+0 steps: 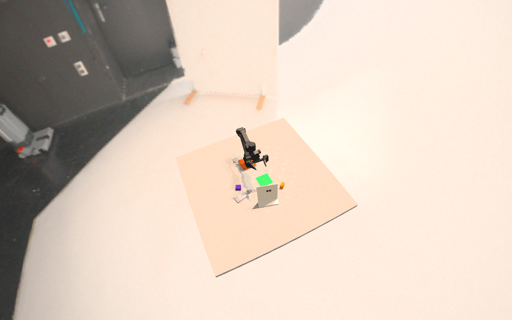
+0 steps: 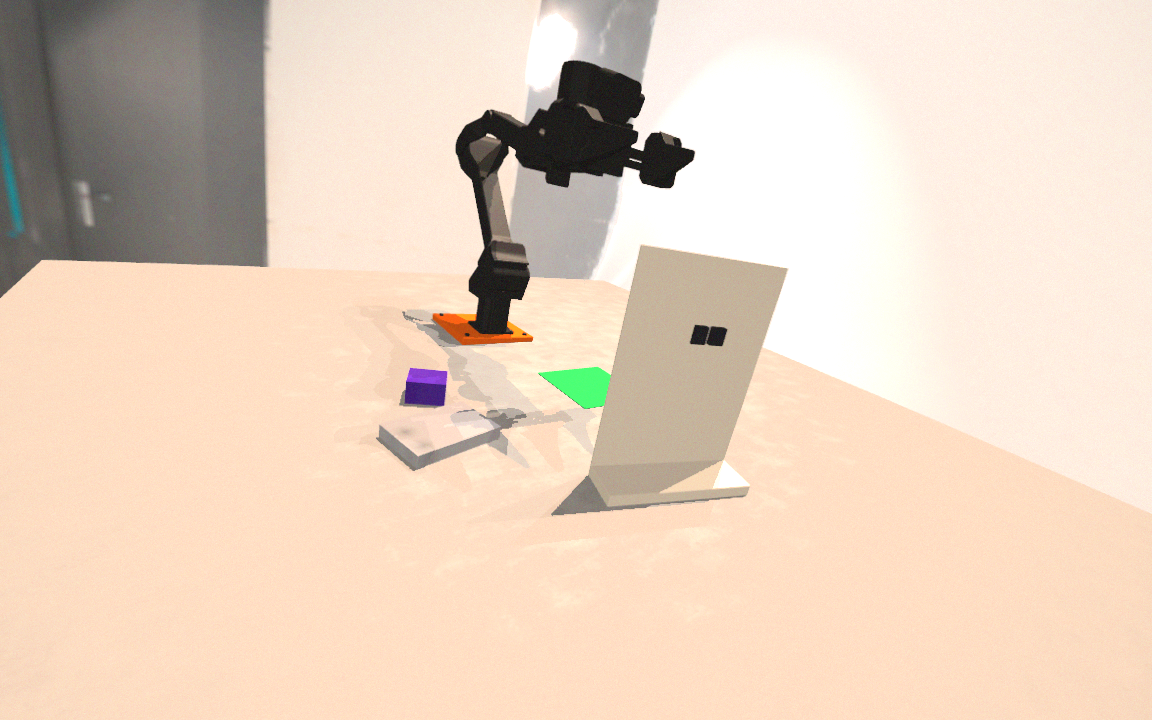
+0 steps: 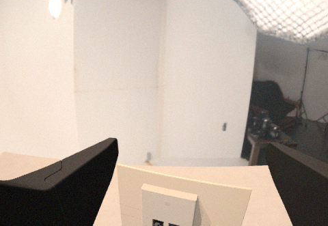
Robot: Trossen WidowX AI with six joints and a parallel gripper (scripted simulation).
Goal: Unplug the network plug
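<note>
My gripper tip is now 9 cm short of the network plug and 17 cm above it. From my gripper tip the other things lie so: orange cube (2 cm ahead, 18 cm to the left, 31 cm below); then green marked square (11 cm behind, 6 cm to the left, 33 cm below); then upright panel (12 cm ahead, 23 cm below).
</note>
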